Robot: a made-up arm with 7 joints. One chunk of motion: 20 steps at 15 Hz.
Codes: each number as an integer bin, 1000 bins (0 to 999) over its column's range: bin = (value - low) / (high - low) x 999, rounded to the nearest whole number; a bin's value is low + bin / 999 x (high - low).
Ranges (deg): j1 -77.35..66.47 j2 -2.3..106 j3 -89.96..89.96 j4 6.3..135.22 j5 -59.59..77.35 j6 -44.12..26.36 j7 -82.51..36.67
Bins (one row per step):
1: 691 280 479 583 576 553 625
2: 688 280 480 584 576 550 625
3: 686 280 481 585 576 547 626
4: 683 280 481 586 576 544 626
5: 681 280 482 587 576 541 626
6: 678 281 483 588 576 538 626
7: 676 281 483 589 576 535 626
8: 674 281 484 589 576 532 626
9: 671 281 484 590 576 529 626
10: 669 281 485 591 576 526 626
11: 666 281 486 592 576 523 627
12: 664 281 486 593 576 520 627
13: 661 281 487 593 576 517 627
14: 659 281 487 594 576 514 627
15: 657 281 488 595 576 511 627
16: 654 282 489 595 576 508 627
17: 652 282 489 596 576 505 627
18: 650 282 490 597 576 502 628
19: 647 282 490 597 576 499 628
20: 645 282 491 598 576 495 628
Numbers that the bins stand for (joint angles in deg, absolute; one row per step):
1: 22.13 28.05 -3.69 81.54 19.37 -5.11 -7.95
2: 21.70 28.05 -3.51 81.66 19.37 -5.32 -7.95
3: 21.41 28.05 -3.33 81.79 19.37 -5.53 -7.83
4: 20.98 28.05 -3.33 81.92 19.37 -5.74 -7.83
5: 20.69 28.05 -3.15 82.05 19.37 -5.95 -7.83
6: 20.26 28.16 -2.97 82.18 19.37 -6.16 -7.83
7: 19.97 28.16 -2.97 82.31 19.37 -6.38 -7.83
8: 19.68 28.16 -2.79 82.31 19.37 -6.59 -7.83
9: 19.25 28.16 -2.79 82.44 19.37 -6.80 -7.83
10: 18.96 28.16 -2.61 82.57 19.37 -7.01 -7.83
11: 18.53 28.16 -2.43 82.70 19.37 -7.22 -7.71
12: 18.24 28.16 -2.43 82.83 19.37 -7.43 -7.71
13: 17.81 28.16 -2.25 82.83 19.37 -7.65 -7.71
14: 17.52 28.16 -2.25 82.96 19.37 -7.86 -7.71
15: 17.23 28.16 -2.07 83.08 19.37 -8.07 -7.71
16: 16.80 28.27 -1.89 83.08 19.37 -8.28 -7.71
17: 16.51 28.27 -1.89 83.21 19.37 -8.49 -7.71
18: 16.23 28.27 -1.71 83.34 19.37 -8.70 -7.59
19: 15.79 28.27 -1.71 83.34 19.37 -8.92 -7.59
20: 15.51 28.27 -1.53 83.47 19.37 -9.20 -7.59

